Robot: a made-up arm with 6 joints. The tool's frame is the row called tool. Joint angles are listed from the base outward.
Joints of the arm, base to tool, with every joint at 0 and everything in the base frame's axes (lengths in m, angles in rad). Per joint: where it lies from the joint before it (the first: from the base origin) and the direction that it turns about. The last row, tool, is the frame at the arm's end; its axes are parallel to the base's.
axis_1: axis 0 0 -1 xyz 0 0 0.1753
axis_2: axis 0 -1 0 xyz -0.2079 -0.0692 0.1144
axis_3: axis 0 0 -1 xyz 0.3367 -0.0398 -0.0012
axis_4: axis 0 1 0 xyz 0.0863 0.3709 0.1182
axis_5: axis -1 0 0 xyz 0.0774 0.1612 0.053
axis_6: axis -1 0 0 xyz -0.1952 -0.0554 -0.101
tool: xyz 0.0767 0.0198 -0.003
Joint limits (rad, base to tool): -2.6..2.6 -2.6..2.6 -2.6..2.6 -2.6..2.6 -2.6..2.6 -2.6..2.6
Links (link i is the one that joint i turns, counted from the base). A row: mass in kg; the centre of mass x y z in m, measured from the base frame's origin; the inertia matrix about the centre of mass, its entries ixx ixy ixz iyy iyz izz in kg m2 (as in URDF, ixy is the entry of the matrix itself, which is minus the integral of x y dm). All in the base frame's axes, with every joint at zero. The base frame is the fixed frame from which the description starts. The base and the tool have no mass.
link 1: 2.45; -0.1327 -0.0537 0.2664; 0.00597 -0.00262 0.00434 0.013 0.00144 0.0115
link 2: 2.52; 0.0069 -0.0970 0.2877; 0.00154 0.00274 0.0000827 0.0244 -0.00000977 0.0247
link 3: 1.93; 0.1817 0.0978 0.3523; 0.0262 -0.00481 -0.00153 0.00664 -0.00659 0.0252
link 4: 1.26; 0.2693 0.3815 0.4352; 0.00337 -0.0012 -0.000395 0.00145 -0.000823 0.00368
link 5: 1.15; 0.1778 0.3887 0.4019; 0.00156 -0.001 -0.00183 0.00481 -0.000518 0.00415
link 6: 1.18; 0.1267 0.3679 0.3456; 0.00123 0 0 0.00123 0 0.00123
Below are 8 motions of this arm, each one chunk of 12 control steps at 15 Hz.
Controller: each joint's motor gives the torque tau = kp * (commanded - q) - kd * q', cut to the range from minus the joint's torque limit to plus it. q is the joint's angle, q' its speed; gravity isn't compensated. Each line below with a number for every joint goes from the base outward.
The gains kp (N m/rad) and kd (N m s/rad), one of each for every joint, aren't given. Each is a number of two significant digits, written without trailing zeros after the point. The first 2 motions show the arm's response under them.
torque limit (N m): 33 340 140 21 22 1.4
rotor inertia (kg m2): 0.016 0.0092 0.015 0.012 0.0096 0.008
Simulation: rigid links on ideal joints. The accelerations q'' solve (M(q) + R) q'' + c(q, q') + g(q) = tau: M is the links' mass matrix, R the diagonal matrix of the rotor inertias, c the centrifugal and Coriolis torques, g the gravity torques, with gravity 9.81 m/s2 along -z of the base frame. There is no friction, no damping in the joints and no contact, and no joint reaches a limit. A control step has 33 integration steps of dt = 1/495 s. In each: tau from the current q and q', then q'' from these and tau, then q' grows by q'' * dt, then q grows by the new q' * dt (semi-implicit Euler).
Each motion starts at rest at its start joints. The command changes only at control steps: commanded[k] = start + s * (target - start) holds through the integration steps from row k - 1 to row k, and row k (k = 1, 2, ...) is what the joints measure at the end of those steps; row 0 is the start. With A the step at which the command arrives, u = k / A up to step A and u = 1 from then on. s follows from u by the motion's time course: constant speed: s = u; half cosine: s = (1 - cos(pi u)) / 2; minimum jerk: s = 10 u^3 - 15 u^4 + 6 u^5; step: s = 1 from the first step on.
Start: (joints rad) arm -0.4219 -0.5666 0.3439 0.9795 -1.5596 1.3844
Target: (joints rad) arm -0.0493 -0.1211 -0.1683 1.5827 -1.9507 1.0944
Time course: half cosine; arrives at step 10
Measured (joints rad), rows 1 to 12:
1: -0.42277 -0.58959 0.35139 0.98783 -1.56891 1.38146
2: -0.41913 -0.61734 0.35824 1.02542 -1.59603 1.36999
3: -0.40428 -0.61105 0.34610 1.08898 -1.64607 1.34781
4: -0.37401 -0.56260 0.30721 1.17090 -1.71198 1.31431
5: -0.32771 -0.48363 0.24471 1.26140 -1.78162 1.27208
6: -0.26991 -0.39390 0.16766 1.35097 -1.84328 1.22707
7: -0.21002 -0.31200 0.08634 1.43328 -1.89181 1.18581
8: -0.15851 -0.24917 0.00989 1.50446 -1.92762 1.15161
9: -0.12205 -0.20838 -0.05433 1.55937 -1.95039 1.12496
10: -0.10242 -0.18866 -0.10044 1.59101 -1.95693 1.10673
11: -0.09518 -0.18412 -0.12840 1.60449 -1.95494 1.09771
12: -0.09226 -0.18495 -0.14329 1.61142 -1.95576 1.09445
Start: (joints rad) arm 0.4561 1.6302 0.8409 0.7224 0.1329 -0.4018
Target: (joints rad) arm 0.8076 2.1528 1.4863 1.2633 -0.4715 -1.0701
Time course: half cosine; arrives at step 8
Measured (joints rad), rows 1 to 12:
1: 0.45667 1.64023 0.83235 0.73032 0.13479 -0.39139
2: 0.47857 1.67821 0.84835 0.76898 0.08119 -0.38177
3: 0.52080 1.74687 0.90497 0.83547 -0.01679 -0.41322
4: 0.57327 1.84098 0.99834 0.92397 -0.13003 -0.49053
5: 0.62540 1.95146 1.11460 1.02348 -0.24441 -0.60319
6: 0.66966 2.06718 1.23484 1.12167 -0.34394 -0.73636
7: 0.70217 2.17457 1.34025 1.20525 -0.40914 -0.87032
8: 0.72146 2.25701 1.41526 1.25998 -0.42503 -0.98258
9: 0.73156 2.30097 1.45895 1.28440 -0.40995 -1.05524
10: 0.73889 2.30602 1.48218 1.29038 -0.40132 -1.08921
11: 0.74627 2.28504 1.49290 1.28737 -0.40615 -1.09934
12: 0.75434 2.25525 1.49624 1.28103 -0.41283 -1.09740
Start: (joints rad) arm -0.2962 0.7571 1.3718 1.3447 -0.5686 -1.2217
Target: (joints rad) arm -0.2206 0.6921 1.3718 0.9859 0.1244 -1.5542
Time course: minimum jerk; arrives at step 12
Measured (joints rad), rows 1 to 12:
1: -0.29012 0.74039 1.36886 1.34035 -0.51878 -1.22493
2: -0.28781 0.70701 1.36871 1.32633 -0.48880 -1.22247
3: -0.28868 0.67338 1.36946 1.30347 -0.45834 -1.22614
4: -0.28962 0.64868 1.36916 1.26919 -0.39431 -1.23974
5: -0.28860 0.63510 1.36761 1.22497 -0.30390 -1.26187
6: -0.28452 0.62967 1.36571 1.17467 -0.20095 -1.29197
7: -0.27706 0.62752 1.36450 1.12272 -0.09749 -1.32870
8: -0.26681 0.62473 1.36460 1.07385 -0.00497 -1.36877
9: -0.25515 0.61984 1.36601 1.03255 0.06703 -1.40772
10: -0.24380 0.61363 1.36820 1.00223 0.11314 -1.44110
11: -0.23424 0.60794 1.37040 0.98408 0.13388 -1.46591
12: -0.22735 0.60426 1.37195 0.97600 0.13717 -1.48172

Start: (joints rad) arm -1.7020 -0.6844 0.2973 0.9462 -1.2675 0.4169
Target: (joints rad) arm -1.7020 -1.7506 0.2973 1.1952 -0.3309 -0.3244
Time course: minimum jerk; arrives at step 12
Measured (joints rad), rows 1 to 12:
1: -1.70424 -0.71085 0.31128 0.94422 -1.27035 0.41502
2: -1.70368 -0.76282 0.33629 0.95101 -1.25758 0.40077
3: -1.69479 -0.82767 0.35794 0.96610 -1.21126 0.36675
4: -1.67811 -0.91412 0.37310 0.98917 -1.12609 0.31025
5: -1.65844 -1.03151 0.38601 1.02009 -1.00886 0.23184
6: -1.64233 -1.17746 0.40114 1.05746 -0.87371 0.13414
7: -1.63721 -1.33745 0.41753 1.09772 -0.73559 0.02234
8: -1.64865 -1.49202 0.42877 1.13515 -0.60668 -0.09352
9: -1.67538 -1.62324 0.43021 1.16452 -0.49763 -0.19871
10: -1.70961 -1.71722 0.42439 1.18438 -0.41816 -0.28038
11: -1.74220 -1.76729 0.41719 1.19606 -0.37309 -0.33415
12: -1.76459 -1.77889 0.41218 1.20190 -0.35642 -0.36447

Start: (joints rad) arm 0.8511 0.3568 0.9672 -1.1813 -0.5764 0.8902
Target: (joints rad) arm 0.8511 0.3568 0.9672 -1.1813 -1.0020 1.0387
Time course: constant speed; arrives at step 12
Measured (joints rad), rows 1 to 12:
1: 0.85328 0.33343 0.96148 -1.18026 -0.58465 0.90063
2: 0.85272 0.28692 0.95767 -1.17432 -0.61931 0.91672
3: 0.85151 0.24486 0.95639 -1.16882 -0.66149 0.92580
4: 0.85095 0.22172 0.95627 -1.16598 -0.69714 0.93257
5: 0.85125 0.21869 0.95658 -1.16601 -0.73076 0.94212
6: 0.85202 0.22864 0.95687 -1.16784 -0.76528 0.95427
7: 0.85277 0.24235 0.95683 -1.17009 -0.80014 0.96771
8: 0.85309 0.25295 0.95638 -1.17181 -0.83491 0.98175
9: 0.85288 0.25757 0.95569 -1.17273 -0.86974 0.99582
10: 0.85227 0.25683 0.95500 -1.17306 -0.90474 1.00948
11: 0.85153 0.25315 0.95449 -1.17320 -0.93976 1.02258
12: 0.85091 0.24910 0.95420 -1.17347 -0.97472 1.03528

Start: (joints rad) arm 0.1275 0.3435 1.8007 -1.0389 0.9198 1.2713
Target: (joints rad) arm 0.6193 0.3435 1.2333 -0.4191 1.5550 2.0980
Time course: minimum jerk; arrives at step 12
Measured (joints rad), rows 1 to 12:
1: 0.13321 0.31905 1.80138 -1.04199 0.91950 1.26647
2: 0.14209 0.27311 1.79861 -1.04963 0.90373 1.26061
3: 0.15720 0.23268 1.78063 -1.04042 0.91679 1.26316
4: 0.18180 0.21125 1.74191 -1.00072 0.97254 1.29236
5: 0.21691 0.20902 1.68301 -0.93204 1.05979 1.35791
6: 0.26167 0.21856 1.60865 -0.84335 1.16352 1.45684
7: 0.31355 0.23164 1.52604 -0.74669 1.26883 1.57785
8: 0.36868 0.24270 1.44369 -0.65459 1.36192 1.70595
9: 0.42242 0.24926 1.36998 -0.57773 1.43282 1.82662
10: 0.47032 0.25113 1.31158 -0.52293 1.47692 1.92854
11: 0.50933 0.24949 1.27196 -0.49178 1.49539 2.00480
12: 0.53914 0.24596 1.24977 -0.47964 1.49594 2.05417

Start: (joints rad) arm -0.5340 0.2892 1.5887 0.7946 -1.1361 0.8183
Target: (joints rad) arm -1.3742 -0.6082 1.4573 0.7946 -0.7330 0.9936
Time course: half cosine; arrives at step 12
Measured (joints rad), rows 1 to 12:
1: -0.53100 0.26352 1.58868 0.79673 -1.10960 0.82200
2: -0.53227 0.20083 1.59166 0.79133 -1.08405 0.83459
3: -0.54375 0.11510 1.59404 0.78622 -1.06322 0.84375
4: -0.56930 0.01481 1.59286 0.78256 -1.03552 0.84839
5: -0.61236 -0.09609 1.58673 0.77990 -1.00148 0.85240
6: -0.67564 -0.21491 1.57511 0.77764 -0.96502 0.85714
7: -0.76039 -0.33739 1.55766 0.77504 -0.92850 0.86212
8: -0.86536 -0.45653 1.53427 0.77171 -0.89294 0.86701
9: -0.98530 -0.56333 1.50576 0.76781 -0.85889 0.87238
10: -1.10994 -0.64903 1.47490 0.76388 -0.82736 0.87937
11: -1.22513 -0.70762 1.44643 0.76048 -0.80095 0.88875
12: -1.31707 -0.73667 1.42543 0.75795 -0.78423 0.89967

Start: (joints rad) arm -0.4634 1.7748 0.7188 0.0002 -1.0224 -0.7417
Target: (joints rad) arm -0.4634 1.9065 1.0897 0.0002 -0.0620 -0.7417
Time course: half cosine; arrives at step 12
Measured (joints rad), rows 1 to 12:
1: -0.46871 1.78335 0.69999 0.00228 -0.97632 -0.74503
2: -0.46697 1.80406 0.68078 0.00791 -0.92278 -0.75049
3: -0.45810 1.82728 0.67754 0.01356 -0.85842 -0.75999
4: -0.44667 1.84683 0.69248 0.01662 -0.76315 -0.76840
5: -0.43564 1.86184 0.72377 0.01708 -0.64395 -0.76970
6: -0.42715 1.87486 0.76726 0.01604 -0.51444 -0.76352
7: -0.42296 1.88879 0.81781 0.01463 -0.38504 -0.75316
8: -0.42409 1.90505 0.87050 0.01361 -0.26356 -0.74228
9: -0.43059 1.92317 0.92117 0.01329 -0.15688 -0.73310
10: -0.44162 1.94119 0.96633 0.01362 -0.07161 -0.72623
11: -0.45587 1.95657 1.00308 0.01431 -0.01376 -0.72128
12: -0.47186 1.96689 1.02911 0.01502 0.01203 -0.71770

